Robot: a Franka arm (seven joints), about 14 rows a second.
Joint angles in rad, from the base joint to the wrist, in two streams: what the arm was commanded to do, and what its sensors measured. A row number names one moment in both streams.
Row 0, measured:
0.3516, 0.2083, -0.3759, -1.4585, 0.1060, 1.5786, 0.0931
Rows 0 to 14, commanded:
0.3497, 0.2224, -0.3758, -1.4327, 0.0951, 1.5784, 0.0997
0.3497, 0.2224, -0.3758, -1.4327, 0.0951, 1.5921, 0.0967
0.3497, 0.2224, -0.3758, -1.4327, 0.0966, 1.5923, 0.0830
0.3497, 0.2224, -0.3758, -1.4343, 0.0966, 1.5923, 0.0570
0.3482, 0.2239, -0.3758, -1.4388, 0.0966, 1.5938, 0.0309
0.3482, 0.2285, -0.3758, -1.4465, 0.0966, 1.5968, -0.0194
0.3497, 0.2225, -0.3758, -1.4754, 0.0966, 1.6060, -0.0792
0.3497, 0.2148, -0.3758, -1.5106, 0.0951, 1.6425, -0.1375
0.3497, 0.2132, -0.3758, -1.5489, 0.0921, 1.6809, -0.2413
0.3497, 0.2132, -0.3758, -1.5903, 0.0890, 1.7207, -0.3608
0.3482, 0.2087, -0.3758, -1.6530, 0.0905, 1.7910, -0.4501
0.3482, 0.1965, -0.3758, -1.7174, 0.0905, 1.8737, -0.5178
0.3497, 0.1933, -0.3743, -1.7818, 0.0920, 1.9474, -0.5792
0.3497, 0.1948, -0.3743, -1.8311, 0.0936, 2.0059, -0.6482
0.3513, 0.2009, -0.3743, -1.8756, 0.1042, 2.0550, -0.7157
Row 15, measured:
0.3480, 0.2276, -0.3761, -1.7708, 0.1016, 1.9662, -0.5977
